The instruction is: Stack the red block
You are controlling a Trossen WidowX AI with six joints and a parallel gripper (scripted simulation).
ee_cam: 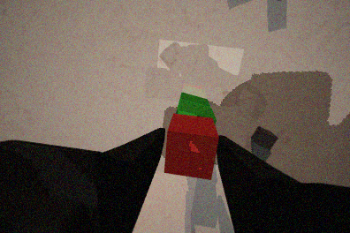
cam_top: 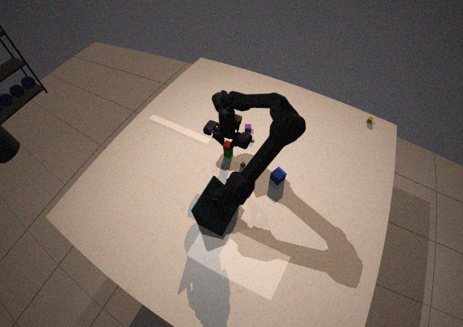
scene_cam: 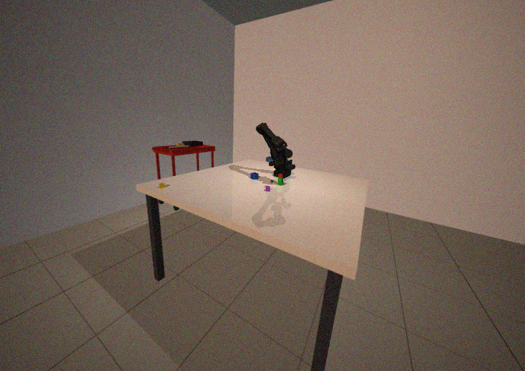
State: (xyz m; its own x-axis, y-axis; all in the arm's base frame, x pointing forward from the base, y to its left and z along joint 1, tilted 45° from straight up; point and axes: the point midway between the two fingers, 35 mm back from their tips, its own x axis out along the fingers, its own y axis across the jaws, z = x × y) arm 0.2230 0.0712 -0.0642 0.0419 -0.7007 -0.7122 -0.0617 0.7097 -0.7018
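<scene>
The red block is 10 mm above my gripper tip. Also, from my gripper tip: purple block (170 mm ahead, 50 mm below, 10 mm to the right); then blue block (230 mm to the right, 40 mm below); then small grey block (80 mm to the right, 60 mm below, 10 mm behind).
</scene>
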